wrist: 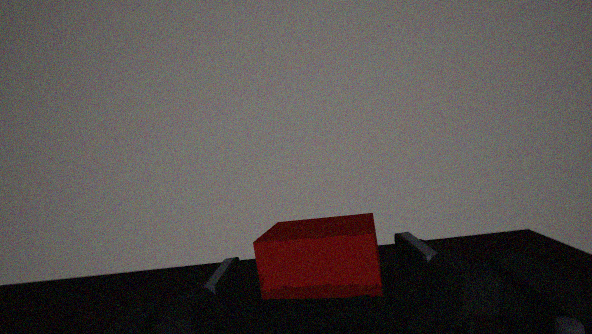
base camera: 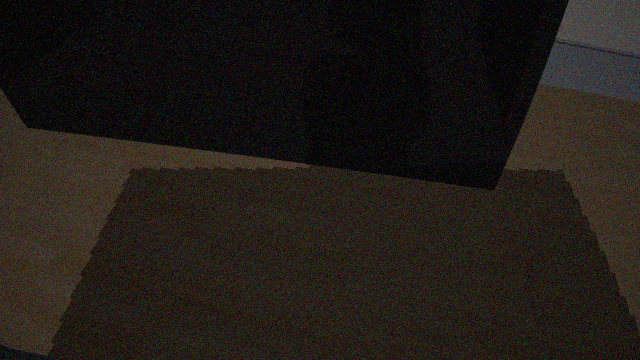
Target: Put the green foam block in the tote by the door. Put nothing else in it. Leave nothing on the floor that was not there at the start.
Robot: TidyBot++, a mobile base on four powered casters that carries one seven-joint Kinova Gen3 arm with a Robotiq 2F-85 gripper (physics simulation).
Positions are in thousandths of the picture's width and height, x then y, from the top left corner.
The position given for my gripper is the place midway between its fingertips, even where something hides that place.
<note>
In view: my gripper (wrist: 538, 786), a red block (wrist: 563, 771) and a black cabinet (base camera: 691, 274).
The black cabinet shows as well in the wrist view (wrist: 182, 888). The base camera view misses the red block: it is out of frame.
</note>
